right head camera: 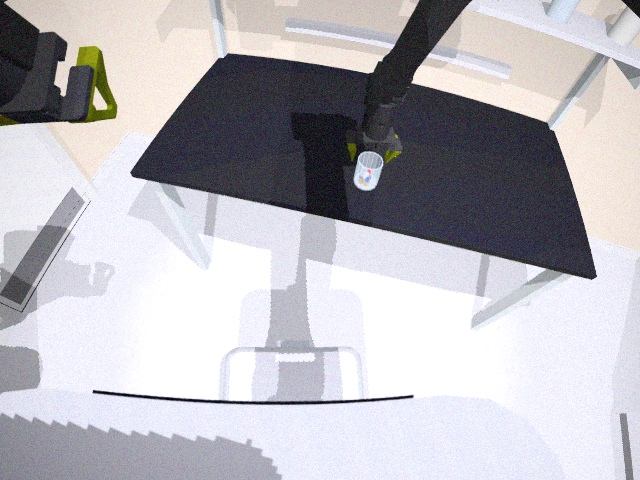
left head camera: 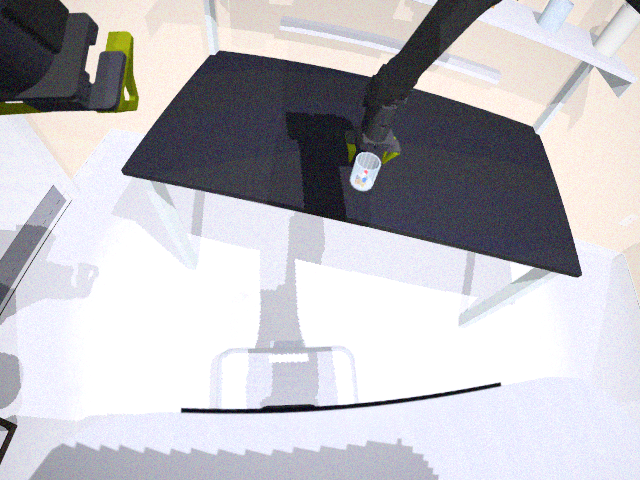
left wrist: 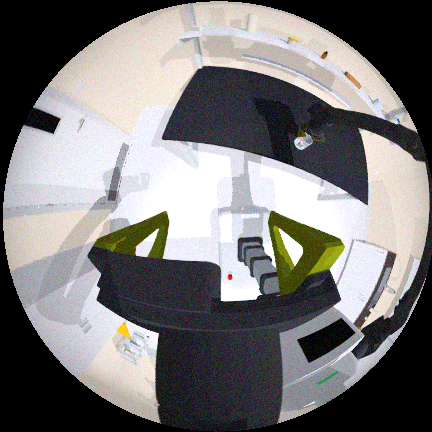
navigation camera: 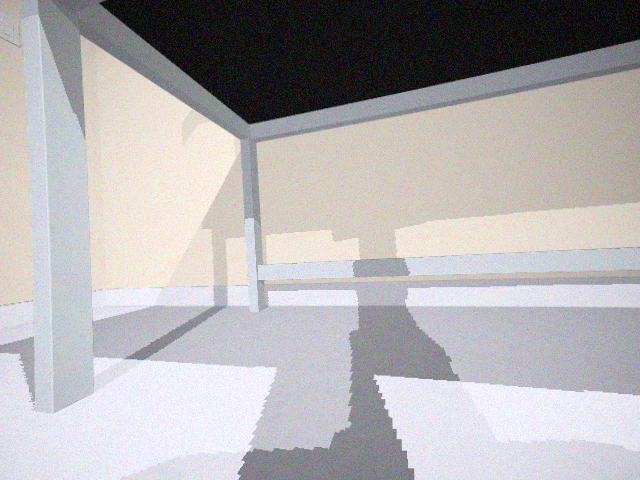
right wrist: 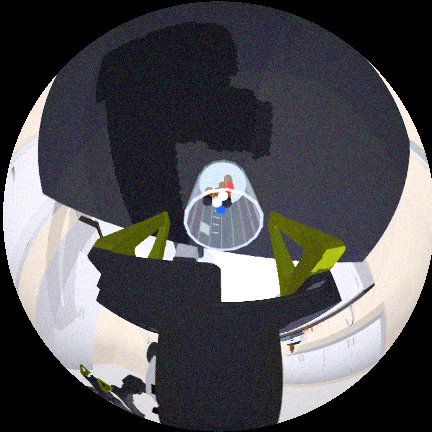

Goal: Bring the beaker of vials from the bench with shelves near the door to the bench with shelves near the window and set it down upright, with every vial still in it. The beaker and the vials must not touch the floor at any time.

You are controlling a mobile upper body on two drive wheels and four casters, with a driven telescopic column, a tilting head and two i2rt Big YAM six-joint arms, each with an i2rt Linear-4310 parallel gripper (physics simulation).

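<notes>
The clear beaker (left head camera: 364, 171) (right head camera: 368, 170) (left wrist: 303, 142) (right wrist: 223, 235) stands upright on the dark bench top (left head camera: 465, 206) (right head camera: 480, 206) (left wrist: 215, 110) (right wrist: 325, 130). Several vials (right wrist: 220, 196) with red, white, blue and black caps lie or lean inside it. My right gripper (left head camera: 371, 153) (right head camera: 371, 152) (right wrist: 218, 216) is open. In the right wrist view the beaker's rim shows between its fingertips, with a gap on each side; it is not gripped. My left gripper (left wrist: 218, 216) is open and empty, away from the bench at the left of both head views.
A shelf (left head camera: 516, 31) above the bench's back right bears a light blue container (left head camera: 555, 13) and a white cylinder (left head camera: 617, 31). A bench leg (navigation camera: 62, 206) and a low crossbar (navigation camera: 465, 263) show in the navigation view. A grey instrument (left wrist: 320, 385) is at the left wrist view's lower right.
</notes>
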